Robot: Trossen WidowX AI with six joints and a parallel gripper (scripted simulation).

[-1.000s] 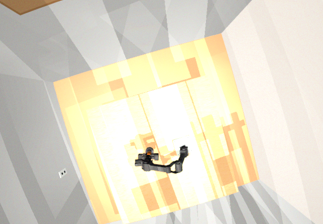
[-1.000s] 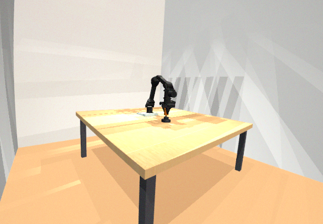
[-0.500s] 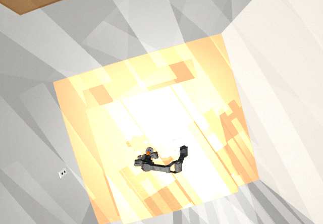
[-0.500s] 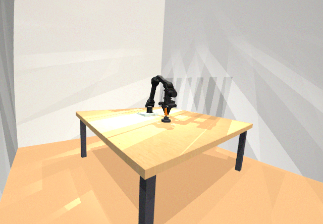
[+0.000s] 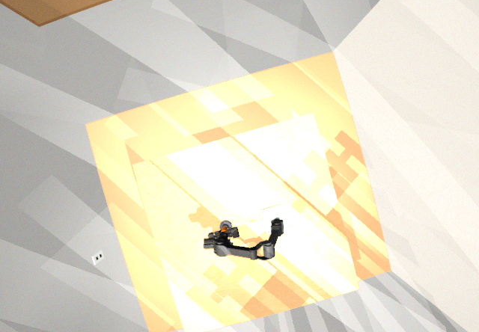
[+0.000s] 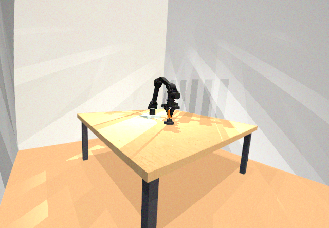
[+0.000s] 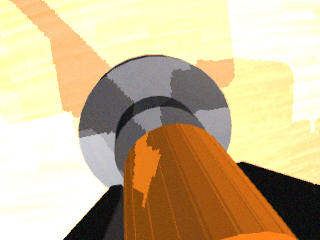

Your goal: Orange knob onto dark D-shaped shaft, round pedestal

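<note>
My gripper tip is 20 mm below the orange knob. Round my gripper tip: pedestal 40 mm below.
</note>
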